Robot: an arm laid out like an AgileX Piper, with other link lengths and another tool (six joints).
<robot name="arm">
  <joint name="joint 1" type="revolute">
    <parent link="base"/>
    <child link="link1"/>
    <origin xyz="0 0 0.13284" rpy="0 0 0"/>
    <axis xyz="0 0 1"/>
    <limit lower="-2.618" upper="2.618"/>
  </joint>
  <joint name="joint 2" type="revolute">
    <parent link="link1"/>
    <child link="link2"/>
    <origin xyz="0 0 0" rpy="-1.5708 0 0"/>
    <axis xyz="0 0 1"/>
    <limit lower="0" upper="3.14"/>
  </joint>
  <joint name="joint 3" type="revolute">
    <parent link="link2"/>
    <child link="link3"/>
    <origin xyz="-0.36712 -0.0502 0" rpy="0 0 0"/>
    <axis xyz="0 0 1"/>
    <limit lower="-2.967" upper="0"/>
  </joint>
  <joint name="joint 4" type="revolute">
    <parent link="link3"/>
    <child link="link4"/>
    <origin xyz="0.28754 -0.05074 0" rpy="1.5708 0 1.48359"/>
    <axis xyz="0 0 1"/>
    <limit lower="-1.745" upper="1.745"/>
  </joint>
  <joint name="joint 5" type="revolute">
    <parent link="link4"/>
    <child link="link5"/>
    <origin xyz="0 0 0" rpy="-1.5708 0 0"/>
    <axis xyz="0 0 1"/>
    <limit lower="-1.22" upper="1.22"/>
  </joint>
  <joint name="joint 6" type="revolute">
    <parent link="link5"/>
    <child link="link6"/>
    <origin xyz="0 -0.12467 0" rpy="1.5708 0 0"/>
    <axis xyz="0 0 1"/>
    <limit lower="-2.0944" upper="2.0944"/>
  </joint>
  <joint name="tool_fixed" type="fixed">
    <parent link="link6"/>
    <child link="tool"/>
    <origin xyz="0.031 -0.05 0.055" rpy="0.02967 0 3.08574"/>
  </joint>
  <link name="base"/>
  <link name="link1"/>
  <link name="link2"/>
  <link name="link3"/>
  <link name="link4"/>
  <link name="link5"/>
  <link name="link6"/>
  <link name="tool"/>
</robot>
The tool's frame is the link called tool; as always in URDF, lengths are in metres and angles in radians.
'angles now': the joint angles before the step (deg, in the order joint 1, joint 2, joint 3, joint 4, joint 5, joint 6). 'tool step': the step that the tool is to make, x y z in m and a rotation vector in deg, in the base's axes. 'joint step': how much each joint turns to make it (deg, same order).
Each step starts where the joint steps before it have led.
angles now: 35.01, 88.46, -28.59, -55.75, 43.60, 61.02
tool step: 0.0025, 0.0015, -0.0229, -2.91, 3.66, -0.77
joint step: -0.01, 6.42, -0.07, -1.36, -0.39, 2.56
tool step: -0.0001, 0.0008, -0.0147, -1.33, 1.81, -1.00
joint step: 0.02, 3.85, -0.04, -0.81, -0.41, 2.32
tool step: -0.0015, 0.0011, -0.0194, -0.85, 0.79, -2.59
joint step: 0.00, 4.74, -0.07, -1.71, -0.79, 5.43
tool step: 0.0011, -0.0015, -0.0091, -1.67, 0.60, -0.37
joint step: -0.02, 2.86, -0.04, -1.90, 0.27, 2.57
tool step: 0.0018, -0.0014, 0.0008, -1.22, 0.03, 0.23
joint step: 0.01, 0.58, -0.19, -0.62, 0.93, 0.17
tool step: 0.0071, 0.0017, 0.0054, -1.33, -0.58, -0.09
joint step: 0.01, 0.30, -1.54, 0.38, 1.94, -1.01
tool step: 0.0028, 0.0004, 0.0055, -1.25, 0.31, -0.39
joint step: -0.02, 0.00, -1.15, 1.43, 1.83, -1.95
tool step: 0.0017, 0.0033, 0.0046, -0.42, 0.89, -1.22
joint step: 0.00, -0.01, -1.76, 3.20, 1.65, -2.97
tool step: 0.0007, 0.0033, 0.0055, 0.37, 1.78, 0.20
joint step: 0.01, -0.87, -1.22, 3.35, 0.82, -4.61
